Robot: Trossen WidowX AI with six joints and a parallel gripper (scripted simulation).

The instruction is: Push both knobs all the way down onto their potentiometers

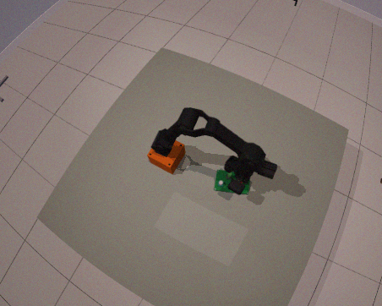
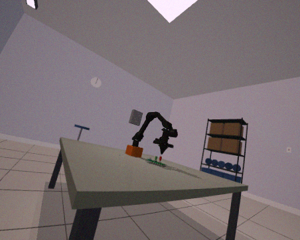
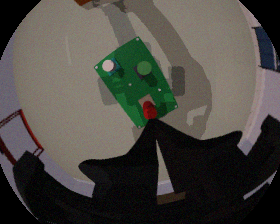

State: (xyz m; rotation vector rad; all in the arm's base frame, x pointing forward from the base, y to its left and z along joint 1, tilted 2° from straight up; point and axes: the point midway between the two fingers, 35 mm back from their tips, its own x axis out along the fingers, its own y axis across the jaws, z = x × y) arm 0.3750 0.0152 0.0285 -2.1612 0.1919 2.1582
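The red knob is 40 mm below my gripper tip. Also, from my gripper tip: green round knob: 60 mm behind, 50 mm below, 10 mm to the left.
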